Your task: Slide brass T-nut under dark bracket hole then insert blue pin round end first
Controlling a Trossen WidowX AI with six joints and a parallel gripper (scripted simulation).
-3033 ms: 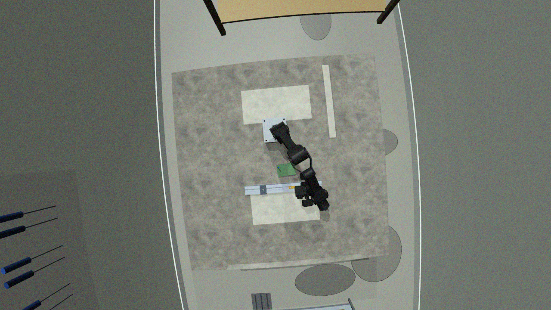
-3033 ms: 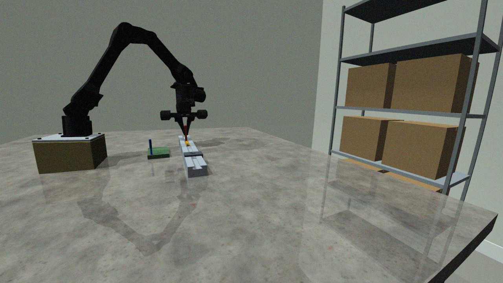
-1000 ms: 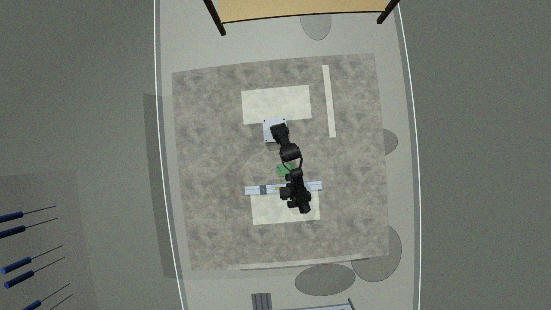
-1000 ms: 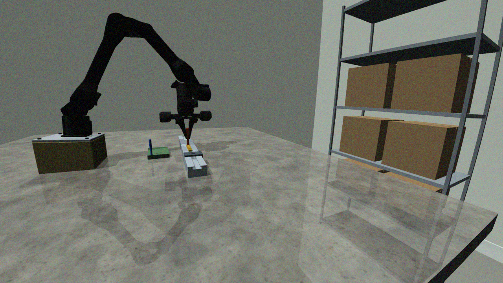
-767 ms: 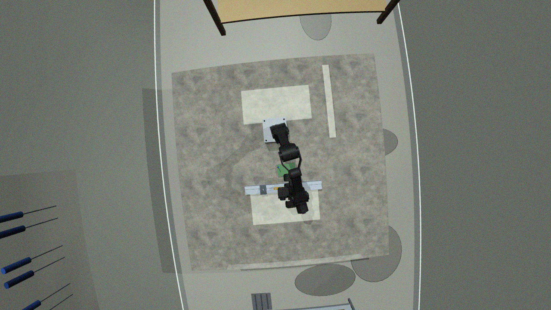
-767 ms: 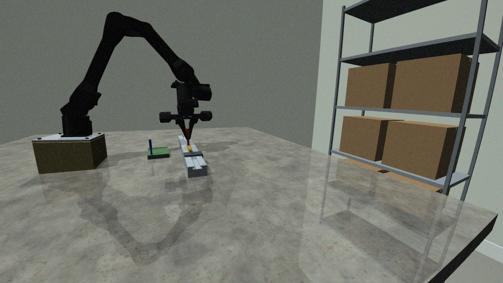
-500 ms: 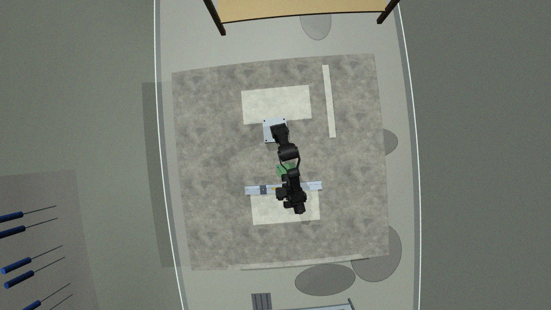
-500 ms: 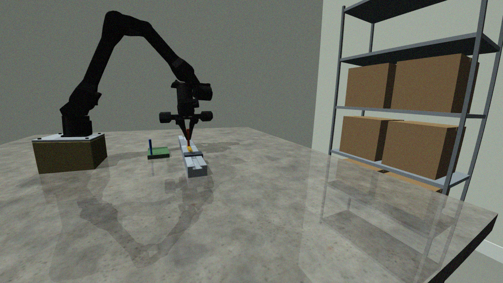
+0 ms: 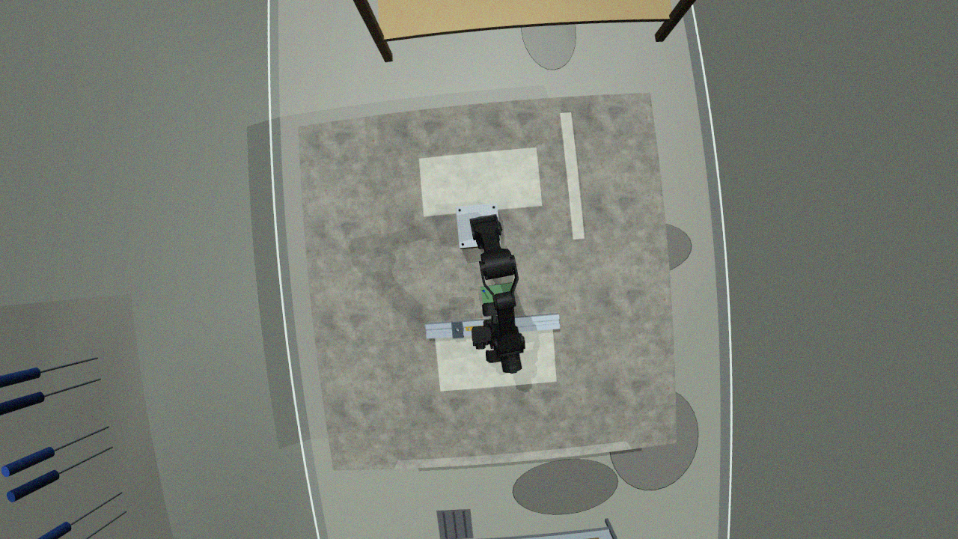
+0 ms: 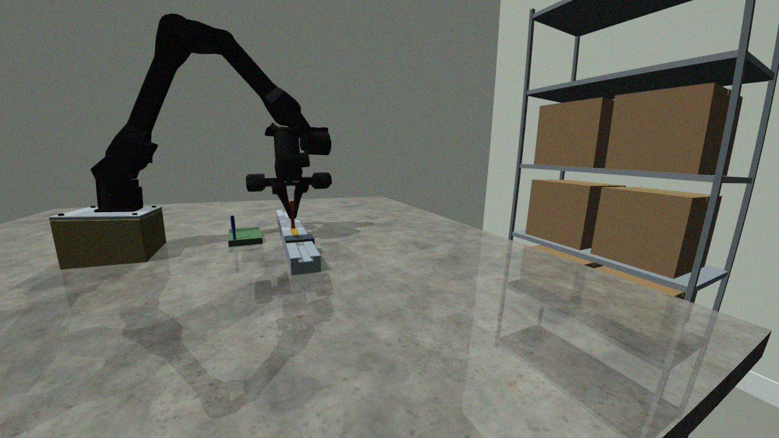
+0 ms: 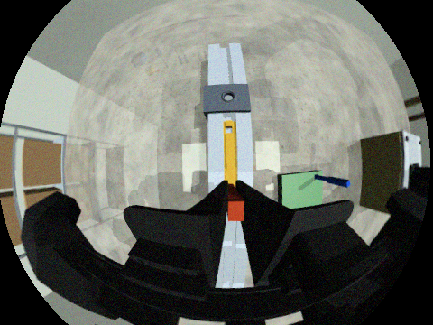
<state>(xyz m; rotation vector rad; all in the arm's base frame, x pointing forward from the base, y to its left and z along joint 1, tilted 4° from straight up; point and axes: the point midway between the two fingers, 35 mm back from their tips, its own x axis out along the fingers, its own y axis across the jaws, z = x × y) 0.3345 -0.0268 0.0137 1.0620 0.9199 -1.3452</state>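
Right now the blue pin is 13 cm behind my gripper tip, 1 cm to the left of it and 3 cm below it. From my gripper tip the other things lie so: green tray 11 cm behind, 3 cm to the left, 5 cm below.
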